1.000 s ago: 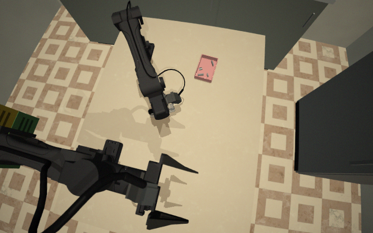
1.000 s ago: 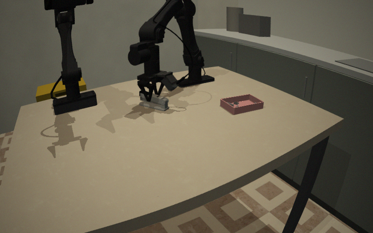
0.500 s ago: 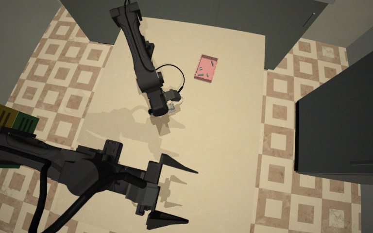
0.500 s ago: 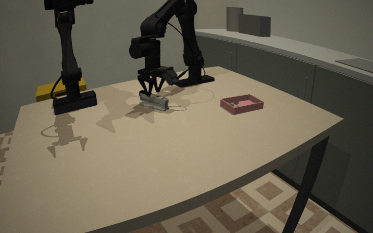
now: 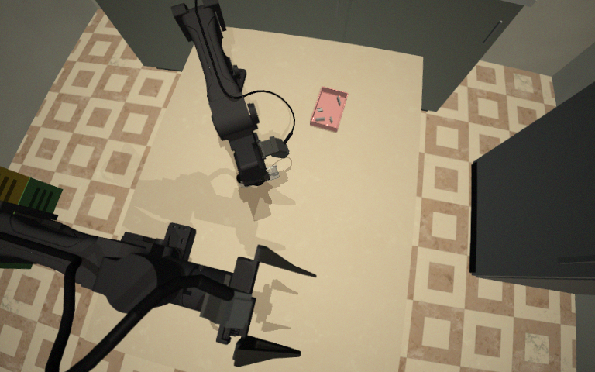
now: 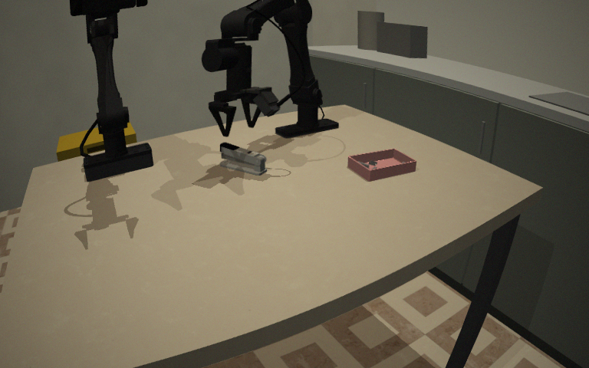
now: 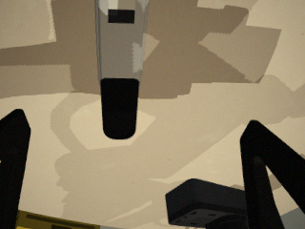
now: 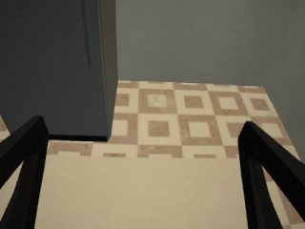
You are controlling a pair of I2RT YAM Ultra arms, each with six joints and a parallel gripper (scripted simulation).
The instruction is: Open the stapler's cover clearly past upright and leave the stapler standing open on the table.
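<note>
My left gripper is now 80 mm above the stapler and 10 mm past it. The rest, counted from my left hand: pink tray (300 mm to the left, 170 mm ahead, 90 mm below).
</note>
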